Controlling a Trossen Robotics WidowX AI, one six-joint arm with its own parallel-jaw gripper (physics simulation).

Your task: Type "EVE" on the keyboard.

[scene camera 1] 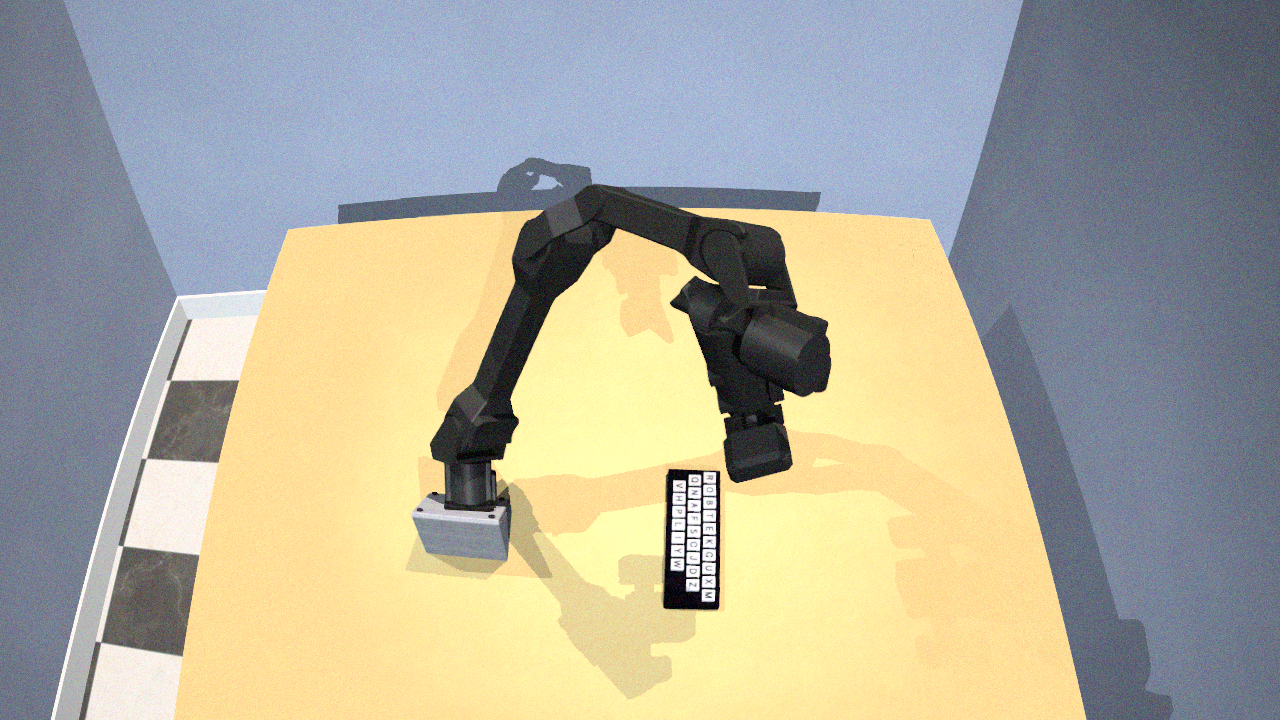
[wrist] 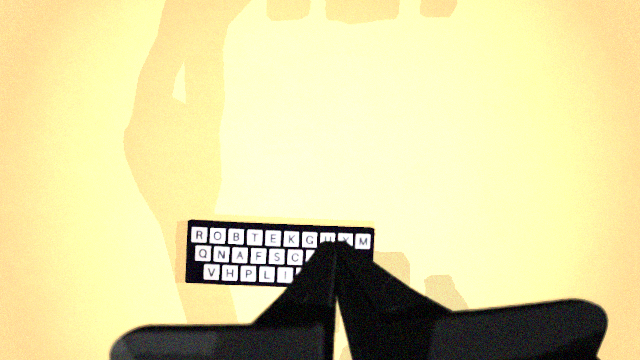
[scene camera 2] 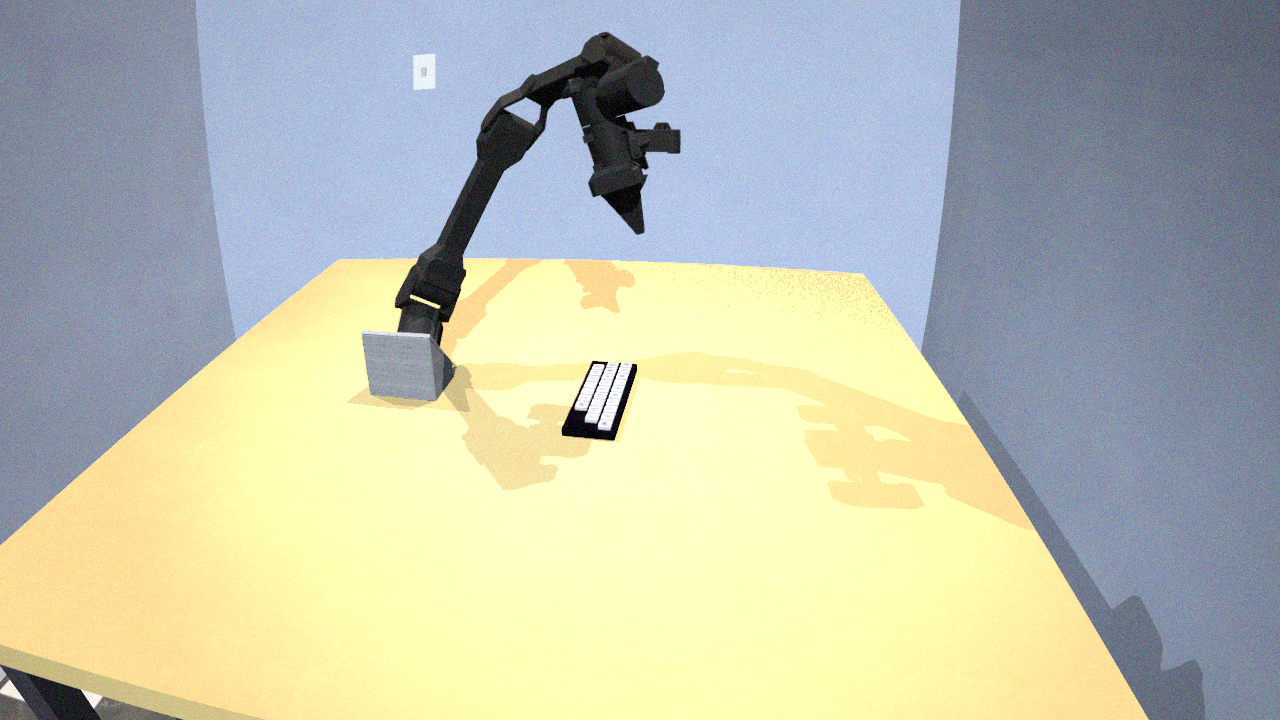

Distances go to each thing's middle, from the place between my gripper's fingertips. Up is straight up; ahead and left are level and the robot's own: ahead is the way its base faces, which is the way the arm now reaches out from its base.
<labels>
My gripper is now 25 cm above the keyboard (scene camera 1: pixel 675 595), 5 cm past it and 3 cm to the right of it.
</labels>
